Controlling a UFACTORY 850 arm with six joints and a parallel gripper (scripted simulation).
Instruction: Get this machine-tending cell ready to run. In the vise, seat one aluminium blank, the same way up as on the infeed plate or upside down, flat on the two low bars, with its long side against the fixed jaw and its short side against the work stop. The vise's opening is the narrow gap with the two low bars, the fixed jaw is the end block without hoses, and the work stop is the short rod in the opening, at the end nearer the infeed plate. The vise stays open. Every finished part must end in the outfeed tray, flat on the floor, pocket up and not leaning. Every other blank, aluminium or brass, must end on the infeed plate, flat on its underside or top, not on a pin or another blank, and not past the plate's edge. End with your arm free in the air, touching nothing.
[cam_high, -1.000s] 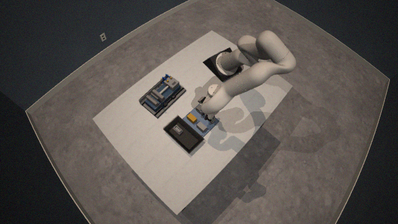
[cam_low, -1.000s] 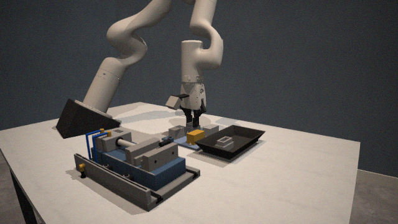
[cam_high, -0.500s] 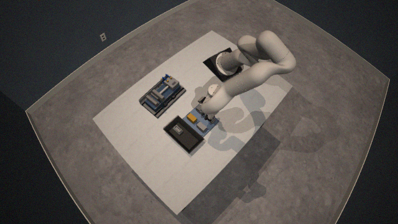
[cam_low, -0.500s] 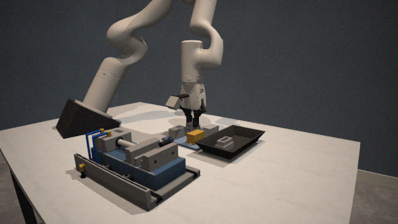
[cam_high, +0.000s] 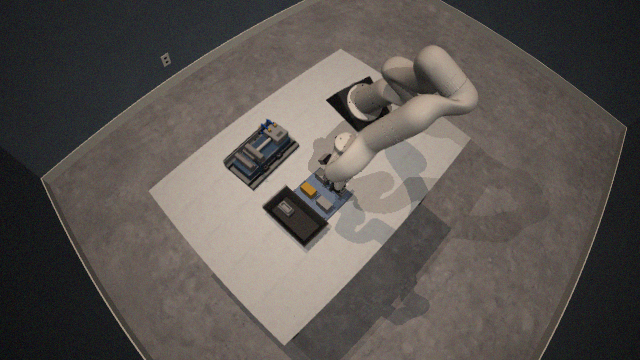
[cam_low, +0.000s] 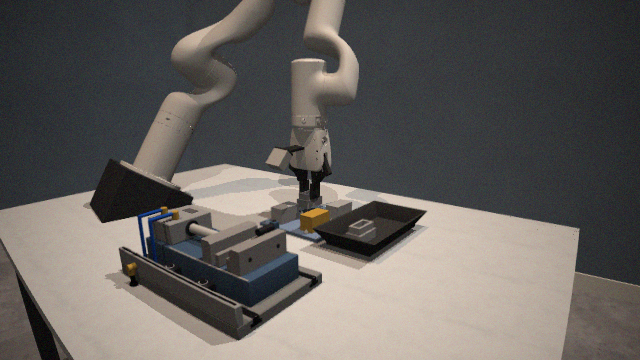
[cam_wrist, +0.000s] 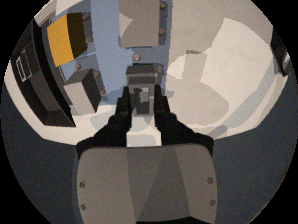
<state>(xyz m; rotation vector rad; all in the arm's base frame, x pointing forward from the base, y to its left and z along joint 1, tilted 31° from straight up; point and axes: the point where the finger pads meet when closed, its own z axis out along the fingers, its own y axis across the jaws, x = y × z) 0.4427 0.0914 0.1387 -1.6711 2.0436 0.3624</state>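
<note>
Now: hand 70 mm short of the brass blank, 100 mm to the left of it and 40 mm above it. Also, from my hand: grey rail: 40 mm ahead, 470 mm to the right, 30 mm below; vise: 50 mm ahead, 380 mm to the right, 20 mm below.
</note>
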